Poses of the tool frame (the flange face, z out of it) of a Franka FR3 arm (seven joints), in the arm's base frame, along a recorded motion.
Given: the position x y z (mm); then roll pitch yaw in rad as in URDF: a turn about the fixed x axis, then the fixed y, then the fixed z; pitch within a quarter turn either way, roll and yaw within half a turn.
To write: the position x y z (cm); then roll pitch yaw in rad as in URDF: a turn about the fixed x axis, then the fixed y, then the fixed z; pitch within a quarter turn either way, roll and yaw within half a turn. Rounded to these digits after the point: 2 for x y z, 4 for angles.
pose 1, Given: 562.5 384.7 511.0 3.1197 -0.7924 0.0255
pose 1, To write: 56.25 38.47 51.10 3.1197 -0.7924 0.0255
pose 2, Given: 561.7 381.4 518.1 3.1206 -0.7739 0.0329
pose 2, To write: 56.17 38.14 51.81 3.1206 -0.7739 0.0329
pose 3, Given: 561.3 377.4 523.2 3.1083 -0.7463 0.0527
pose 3, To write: 56.13 37.74 52.32 3.1083 -0.7463 0.0527
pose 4, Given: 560.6 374.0 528.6 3.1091 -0.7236 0.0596
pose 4, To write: 56.06 37.40 52.86 3.1091 -0.7236 0.0596
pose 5, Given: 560.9 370.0 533.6 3.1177 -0.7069 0.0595
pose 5, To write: 56.09 37.00 53.36 3.1177 -0.7069 0.0595
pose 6, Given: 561.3 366.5 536.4 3.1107 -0.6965 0.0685
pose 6, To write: 56.13 36.65 53.64 3.1107 -0.6965 0.0685
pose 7, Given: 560.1 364.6 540.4 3.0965 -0.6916 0.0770
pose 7, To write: 56.01 36.46 54.04 3.0965 -0.6916 0.0770
